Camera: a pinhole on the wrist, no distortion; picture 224 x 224 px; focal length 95.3 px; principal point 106.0 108.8 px. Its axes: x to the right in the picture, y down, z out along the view. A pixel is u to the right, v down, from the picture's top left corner.
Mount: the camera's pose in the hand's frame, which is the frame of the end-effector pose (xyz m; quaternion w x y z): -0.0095 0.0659 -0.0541 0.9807 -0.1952 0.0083 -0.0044
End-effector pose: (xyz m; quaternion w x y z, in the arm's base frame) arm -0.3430 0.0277 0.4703 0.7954 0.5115 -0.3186 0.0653
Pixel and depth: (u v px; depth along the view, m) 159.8 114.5 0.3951
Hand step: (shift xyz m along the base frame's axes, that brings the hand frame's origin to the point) -0.0589 -0.1937 0.3908
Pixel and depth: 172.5 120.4 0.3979
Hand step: -0.0223 -0.1883 0.4381
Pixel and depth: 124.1 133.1 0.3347
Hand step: -0.1666 -0.0754 0.3054
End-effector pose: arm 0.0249 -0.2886 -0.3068 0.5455 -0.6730 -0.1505 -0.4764
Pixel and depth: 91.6 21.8 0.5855
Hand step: 0.1388 0.7094 0.0809
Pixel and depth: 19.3 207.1 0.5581
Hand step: 0.4564 0.0838 -0.8766
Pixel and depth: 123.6 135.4 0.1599
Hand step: 0.1692 -0.0010 -0.0769
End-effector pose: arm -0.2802 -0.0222 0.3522 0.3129 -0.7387 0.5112 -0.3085
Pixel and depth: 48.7 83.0 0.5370
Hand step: 0.2175 0.3407 -0.4619
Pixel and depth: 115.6 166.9 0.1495
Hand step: -0.0760 -0.0594 -0.1899
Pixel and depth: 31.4 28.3 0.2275
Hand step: 0.1398 0.2154 -0.1502
